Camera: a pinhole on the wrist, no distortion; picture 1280 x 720 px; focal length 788.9 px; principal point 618.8 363.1 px. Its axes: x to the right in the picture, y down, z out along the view. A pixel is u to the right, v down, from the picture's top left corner.
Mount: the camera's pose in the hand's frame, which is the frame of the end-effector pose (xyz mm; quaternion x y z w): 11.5 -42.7 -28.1 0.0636 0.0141 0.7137 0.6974
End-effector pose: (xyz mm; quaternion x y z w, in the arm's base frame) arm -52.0 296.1 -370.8 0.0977 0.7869 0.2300 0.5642
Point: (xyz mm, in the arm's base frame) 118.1 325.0 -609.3
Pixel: 483.1 38.3
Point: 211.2 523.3 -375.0
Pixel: 1208.6 451.2
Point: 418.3 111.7 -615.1
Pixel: 223.0 528.6
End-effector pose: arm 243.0 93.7 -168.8 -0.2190 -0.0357 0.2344 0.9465
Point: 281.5 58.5 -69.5
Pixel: 321.1 432.5
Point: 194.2 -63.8 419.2
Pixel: 188.2 691.5
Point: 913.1 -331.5 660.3
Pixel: outside the picture
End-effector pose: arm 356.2 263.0 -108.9 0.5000 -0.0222 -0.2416 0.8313
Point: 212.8 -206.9 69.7
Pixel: 614.2 414.9
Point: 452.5 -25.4 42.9
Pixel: 901.1 40.2
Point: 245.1 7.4 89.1
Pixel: 832.2 539.9
